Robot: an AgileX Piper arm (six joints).
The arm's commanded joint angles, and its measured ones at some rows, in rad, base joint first. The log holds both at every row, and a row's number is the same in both.
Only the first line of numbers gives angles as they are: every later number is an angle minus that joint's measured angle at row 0.
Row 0, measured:
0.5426 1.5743 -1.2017 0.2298 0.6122 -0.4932
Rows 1 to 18, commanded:
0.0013 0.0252 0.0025 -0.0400 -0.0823 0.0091
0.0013 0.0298 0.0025 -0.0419 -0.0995 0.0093
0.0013 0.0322 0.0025 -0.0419 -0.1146 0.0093
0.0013 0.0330 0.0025 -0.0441 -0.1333 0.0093
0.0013 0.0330 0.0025 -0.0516 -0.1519 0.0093
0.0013 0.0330 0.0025 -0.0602 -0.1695 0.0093
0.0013 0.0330 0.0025 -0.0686 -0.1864 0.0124
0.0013 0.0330 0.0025 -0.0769 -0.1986 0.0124
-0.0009 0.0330 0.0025 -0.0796 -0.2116 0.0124
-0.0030 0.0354 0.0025 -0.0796 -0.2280 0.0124
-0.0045 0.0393 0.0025 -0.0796 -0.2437 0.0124
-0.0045 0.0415 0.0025 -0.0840 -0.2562 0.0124
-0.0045 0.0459 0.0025 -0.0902 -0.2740 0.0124
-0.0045 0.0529 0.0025 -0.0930 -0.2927 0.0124
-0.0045 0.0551 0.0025 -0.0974 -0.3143 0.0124
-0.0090 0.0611 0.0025 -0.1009 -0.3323 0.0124
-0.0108 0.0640 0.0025 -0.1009 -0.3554 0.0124
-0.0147 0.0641 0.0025 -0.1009 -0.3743 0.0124
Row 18, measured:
0.0019 0.0560 0.0080 -0.0865 -0.2771 0.0079
